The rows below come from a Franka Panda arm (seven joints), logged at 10 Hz.
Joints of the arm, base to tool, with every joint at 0 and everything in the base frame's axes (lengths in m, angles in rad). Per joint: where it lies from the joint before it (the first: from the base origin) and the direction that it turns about. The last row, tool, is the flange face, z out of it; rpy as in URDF.
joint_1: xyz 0 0 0.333 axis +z
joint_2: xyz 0 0 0 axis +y
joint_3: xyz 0 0 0.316 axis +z
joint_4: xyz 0.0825 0 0 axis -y
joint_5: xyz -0.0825 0 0.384 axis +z
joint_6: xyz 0 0 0 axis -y
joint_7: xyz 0.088 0 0 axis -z
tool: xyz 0 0 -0.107 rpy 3.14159 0 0
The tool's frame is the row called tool.
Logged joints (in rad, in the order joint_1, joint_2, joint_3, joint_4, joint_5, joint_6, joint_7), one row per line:
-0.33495 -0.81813 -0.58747 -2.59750 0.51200 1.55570 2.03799
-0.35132 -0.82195 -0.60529 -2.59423 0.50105 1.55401 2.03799
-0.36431 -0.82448 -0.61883 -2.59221 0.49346 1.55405 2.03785
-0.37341 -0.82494 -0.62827 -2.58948 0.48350 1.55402 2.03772
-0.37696 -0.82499 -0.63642 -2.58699 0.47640 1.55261 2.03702
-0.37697 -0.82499 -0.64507 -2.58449 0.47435 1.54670 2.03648
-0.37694 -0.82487 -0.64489 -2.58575 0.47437 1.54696 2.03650
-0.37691 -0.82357 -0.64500 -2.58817 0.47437 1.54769 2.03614
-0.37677 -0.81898 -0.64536 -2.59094 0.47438 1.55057 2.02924
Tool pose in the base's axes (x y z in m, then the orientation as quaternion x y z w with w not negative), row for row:
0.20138 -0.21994 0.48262 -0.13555 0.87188 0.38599 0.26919
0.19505 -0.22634 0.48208 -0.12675 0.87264 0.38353 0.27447
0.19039 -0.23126 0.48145 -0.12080 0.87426 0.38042 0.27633
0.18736 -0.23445 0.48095 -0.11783 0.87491 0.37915 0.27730
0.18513 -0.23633 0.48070 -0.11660 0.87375 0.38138 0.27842
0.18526 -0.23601 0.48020 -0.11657 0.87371 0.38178 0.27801
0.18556 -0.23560 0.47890 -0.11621 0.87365 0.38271 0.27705
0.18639 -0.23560 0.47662 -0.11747 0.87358 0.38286 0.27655
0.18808 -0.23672 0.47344 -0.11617 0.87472 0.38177 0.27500
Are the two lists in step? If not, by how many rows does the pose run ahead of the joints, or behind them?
The pose runs 1 row ahead of the joints: the pose in row i belongs to the joints in row i + 1.
